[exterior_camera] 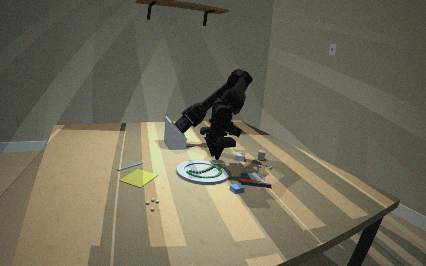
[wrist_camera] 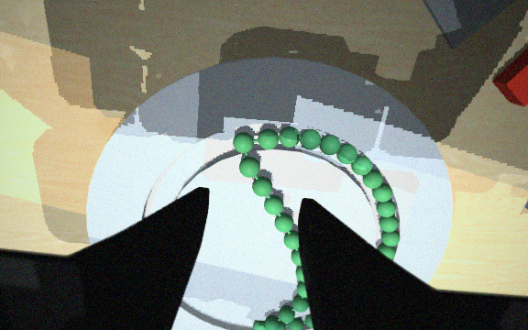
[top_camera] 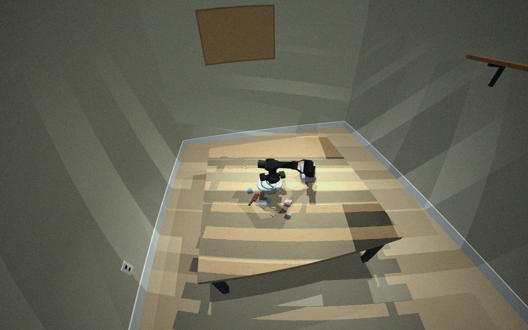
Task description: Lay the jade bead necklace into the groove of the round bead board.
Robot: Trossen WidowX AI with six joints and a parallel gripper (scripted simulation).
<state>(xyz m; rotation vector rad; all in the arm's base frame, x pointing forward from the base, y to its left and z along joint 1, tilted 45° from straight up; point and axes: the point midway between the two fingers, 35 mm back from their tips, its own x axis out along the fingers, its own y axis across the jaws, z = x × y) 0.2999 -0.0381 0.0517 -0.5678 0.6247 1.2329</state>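
The round grey bead board lies 1 cm ahead of my gripper tip, 5 cm to the right of it and 4 cm below it. Round my gripper tip: grey plate (10 cm ahead, 11 cm to the left, 5 cm below); then blue block (18 cm ahead, 2 cm to the right, 4 cm below); then red and black pen (16 cm ahead, 6 cm to the left, 5 cm below).
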